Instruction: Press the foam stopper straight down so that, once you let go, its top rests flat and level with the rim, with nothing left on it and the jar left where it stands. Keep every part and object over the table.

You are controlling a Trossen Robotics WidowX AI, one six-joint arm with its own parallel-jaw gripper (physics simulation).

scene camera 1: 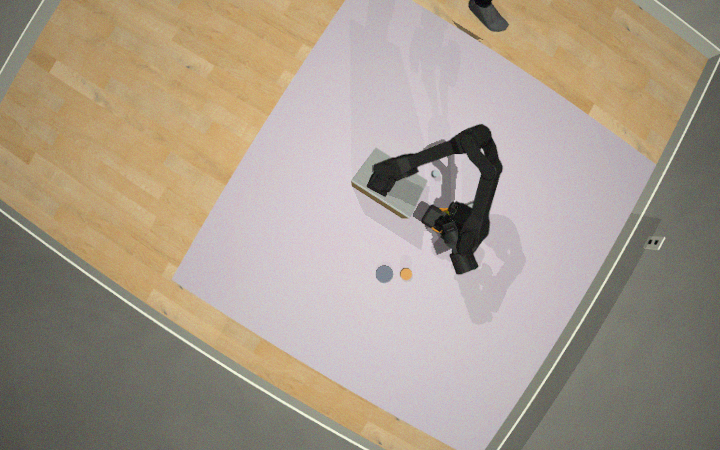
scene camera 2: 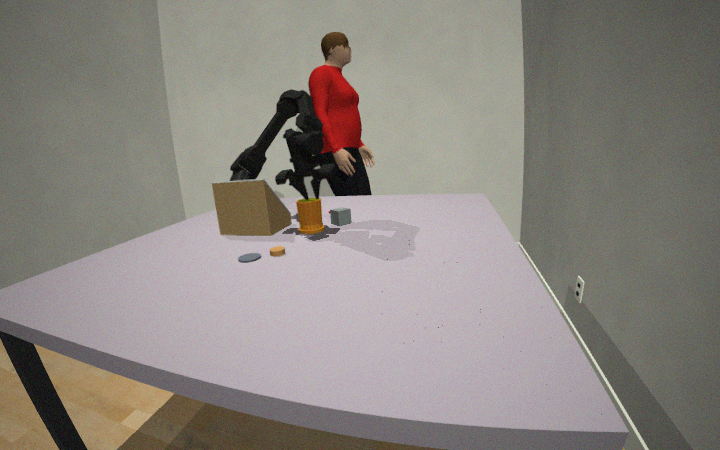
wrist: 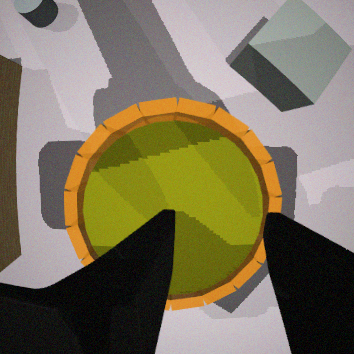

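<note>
The orange ribbed jar (scene camera 2: 310, 217) (wrist: 158, 106) stands upright on the table. The yellow-green foam stopper (wrist: 195, 175) fills its mouth, and a thin strip of the stopper (scene camera 2: 306, 200) shows at the rim in the scene camera 2 view. In the wrist view a narrow band of inner wall shows around it; its exact height and tilt are hard to tell. My gripper (scene camera 2: 312, 198) (wrist: 220, 223) points down over the jar with its fingers parted and empty. One fingertip is over the stopper, the other over the rim's right side. Whether they touch cannot be told. No loose object shows on the stopper.
A wedge-shaped brown box (scene camera 2: 244, 209) (wrist: 9, 165) stands left of the jar. A grey-green block (scene camera 2: 340, 216) (wrist: 305, 55) and a small cylinder (scene camera 1: 435, 174) (wrist: 37, 11) stand nearby. A blue-grey disc (scene camera 1: 384, 273) (scene camera 2: 249, 257) and an orange disc (scene camera 1: 406, 274) (scene camera 2: 277, 251) lie in front.
</note>
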